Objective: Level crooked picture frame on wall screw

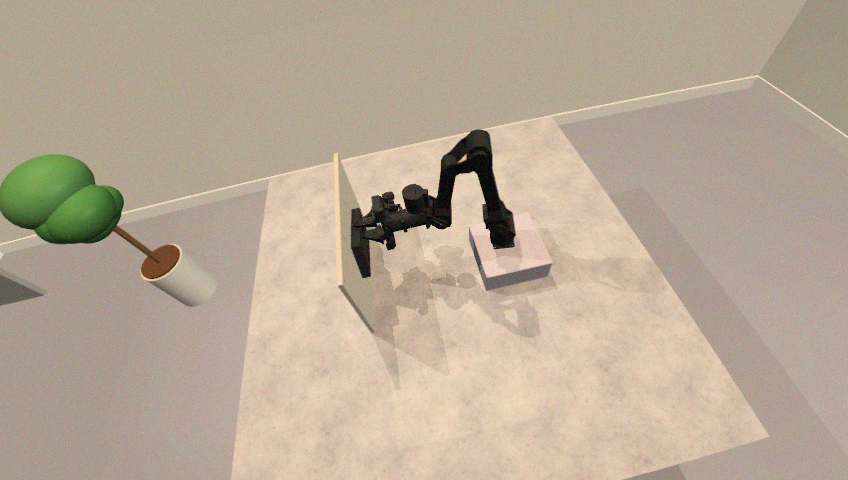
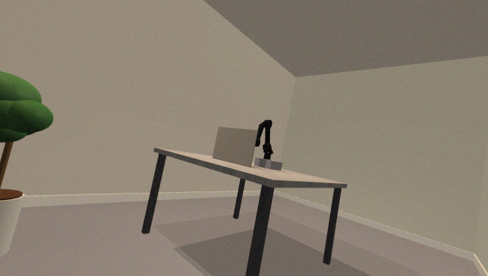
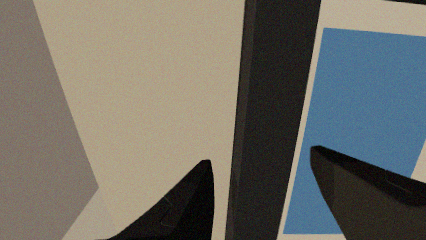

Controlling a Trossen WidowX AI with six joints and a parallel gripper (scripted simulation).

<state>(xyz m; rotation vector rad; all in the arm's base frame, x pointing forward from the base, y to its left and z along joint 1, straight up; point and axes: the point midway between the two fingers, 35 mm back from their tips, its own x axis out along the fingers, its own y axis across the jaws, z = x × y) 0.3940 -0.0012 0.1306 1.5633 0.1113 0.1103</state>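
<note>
The picture frame is 5 cm below my gripper tip. Round my gripper tip: wall panel 2 cm ahead, 1 cm to the right, 6 cm below.
</note>
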